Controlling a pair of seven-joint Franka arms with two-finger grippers.
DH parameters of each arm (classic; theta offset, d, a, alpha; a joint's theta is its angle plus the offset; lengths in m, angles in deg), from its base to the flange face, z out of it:
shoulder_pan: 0 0.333 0 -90
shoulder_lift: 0 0 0 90
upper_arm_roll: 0 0.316 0.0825 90
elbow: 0 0 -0.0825 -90
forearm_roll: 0 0.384 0 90
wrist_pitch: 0 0 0.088 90
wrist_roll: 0 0.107 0 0
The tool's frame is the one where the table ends.
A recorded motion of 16 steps. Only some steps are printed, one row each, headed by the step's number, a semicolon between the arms.
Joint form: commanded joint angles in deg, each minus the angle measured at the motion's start. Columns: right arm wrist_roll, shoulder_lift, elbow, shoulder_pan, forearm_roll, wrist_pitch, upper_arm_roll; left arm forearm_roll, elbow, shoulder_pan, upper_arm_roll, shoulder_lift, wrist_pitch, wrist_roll.
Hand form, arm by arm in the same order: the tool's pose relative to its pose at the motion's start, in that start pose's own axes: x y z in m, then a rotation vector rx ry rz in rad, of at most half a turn. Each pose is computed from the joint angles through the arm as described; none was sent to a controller.
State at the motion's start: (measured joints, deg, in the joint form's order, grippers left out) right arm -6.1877 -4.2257 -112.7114 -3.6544 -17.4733 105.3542 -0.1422; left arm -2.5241 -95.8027 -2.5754 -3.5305 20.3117 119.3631 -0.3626
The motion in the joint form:
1: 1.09 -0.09 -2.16 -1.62 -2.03 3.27 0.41; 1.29 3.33 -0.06 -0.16 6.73 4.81 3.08
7: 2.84 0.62 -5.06 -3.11 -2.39 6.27 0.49; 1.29 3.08 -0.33 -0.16 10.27 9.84 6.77
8: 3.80 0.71 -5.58 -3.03 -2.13 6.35 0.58; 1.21 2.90 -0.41 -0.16 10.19 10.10 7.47
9: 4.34 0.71 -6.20 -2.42 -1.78 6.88 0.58; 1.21 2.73 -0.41 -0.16 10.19 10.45 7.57
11: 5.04 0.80 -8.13 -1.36 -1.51 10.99 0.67; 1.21 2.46 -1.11 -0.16 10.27 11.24 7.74
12: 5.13 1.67 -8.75 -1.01 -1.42 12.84 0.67; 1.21 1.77 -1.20 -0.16 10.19 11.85 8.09
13: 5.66 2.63 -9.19 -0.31 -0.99 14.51 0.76; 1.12 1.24 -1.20 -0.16 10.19 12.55 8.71
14: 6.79 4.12 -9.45 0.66 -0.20 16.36 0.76; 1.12 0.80 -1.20 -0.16 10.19 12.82 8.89
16: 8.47 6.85 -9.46 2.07 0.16 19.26 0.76; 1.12 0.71 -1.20 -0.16 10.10 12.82 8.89
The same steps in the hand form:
1: -0.0013 0.0076 0.0147 -0.0313 0.0134 0.0179; 0.0238 -0.0022 0.0451 0.0127 0.0245 0.0640
7: -0.0032 0.0106 0.0432 -0.0271 -0.0004 0.0499; 0.0299 -0.0014 0.0818 0.0117 0.0457 0.1299
8: -0.0036 0.0070 0.0475 -0.0213 -0.0076 0.0622; 0.0295 -0.0004 0.0819 0.0110 0.0484 0.1427
9: -0.0027 -0.0004 0.0499 -0.0152 -0.0049 0.0605; 0.0294 -0.0005 0.0827 0.0113 0.0515 0.1444
11: 0.0025 -0.0160 0.0564 -0.0099 0.0396 0.0446; 0.0291 0.0079 0.0850 0.0107 0.0586 0.1594
12: 0.0071 -0.0227 0.0651 -0.0053 0.0492 0.0334; 0.0270 0.0088 0.0885 0.0109 0.0585 0.1669
13: 0.0128 -0.0333 0.0722 0.0042 0.0594 0.0260; 0.0257 0.0087 0.0915 0.0104 0.0615 0.1765
14: 0.0204 -0.0466 0.0818 0.0207 0.0674 0.0278; 0.0240 0.0085 0.0944 0.0104 0.0585 0.1795
16: 0.0333 -0.0659 0.0978 0.0337 0.0785 0.0244; 0.0237 0.0085 0.0941 0.0105 0.0585 0.1796

